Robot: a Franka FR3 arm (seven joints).
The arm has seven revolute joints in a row. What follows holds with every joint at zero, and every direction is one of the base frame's.
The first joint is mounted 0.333 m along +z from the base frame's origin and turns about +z.
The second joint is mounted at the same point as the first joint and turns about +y.
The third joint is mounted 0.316 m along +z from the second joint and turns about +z.
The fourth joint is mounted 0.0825 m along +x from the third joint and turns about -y.
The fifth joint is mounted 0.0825 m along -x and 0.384 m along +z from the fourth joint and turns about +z.
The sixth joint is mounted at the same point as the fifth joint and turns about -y.
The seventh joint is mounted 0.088 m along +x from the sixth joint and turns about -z.
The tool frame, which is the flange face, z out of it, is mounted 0.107 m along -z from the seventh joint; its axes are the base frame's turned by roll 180, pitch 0 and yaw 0 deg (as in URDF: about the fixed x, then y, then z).
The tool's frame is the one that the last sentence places.
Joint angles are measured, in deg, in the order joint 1, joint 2, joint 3, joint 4, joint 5, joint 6, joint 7. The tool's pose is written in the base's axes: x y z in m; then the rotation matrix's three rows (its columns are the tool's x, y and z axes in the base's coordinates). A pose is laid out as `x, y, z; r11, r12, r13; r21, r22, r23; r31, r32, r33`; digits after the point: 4 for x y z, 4 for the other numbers.
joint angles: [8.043 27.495 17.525 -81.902 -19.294 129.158 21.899]
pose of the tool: 0.6758, 0.2659, 0.4674; 0.9062, 0.1618, 0.3907; 0.1631, -0.9862, 0.0299; 0.3901, 0.0366, -0.9200
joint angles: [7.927 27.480 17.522 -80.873 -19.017 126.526 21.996]
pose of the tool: 0.6762, 0.2618, 0.4712; 0.9181, 0.1472, 0.3680; 0.1526, -0.9882, 0.0144; 0.3658, 0.0429, -0.9297
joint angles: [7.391 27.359 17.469 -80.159 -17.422 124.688 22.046]
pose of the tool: 0.6778, 0.2539, 0.4750; 0.9309, 0.1223, 0.3443; 0.1236, -0.9922, 0.0182; 0.3438, 0.0256, -0.9387
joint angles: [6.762 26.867 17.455 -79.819 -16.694 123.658 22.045]
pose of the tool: 0.6788, 0.2455, 0.4819; 0.9353, 0.1045, 0.3380; 0.1046, -0.9944, 0.0177; 0.3380, 0.0188, -0.9410
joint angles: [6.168 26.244 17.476 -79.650 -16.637 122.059 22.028]
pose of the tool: 0.6782, 0.2371, 0.4878; 0.9406, 0.0903, 0.3272; 0.0941, -0.9956, 0.0044; 0.3262, 0.0267, -0.9449
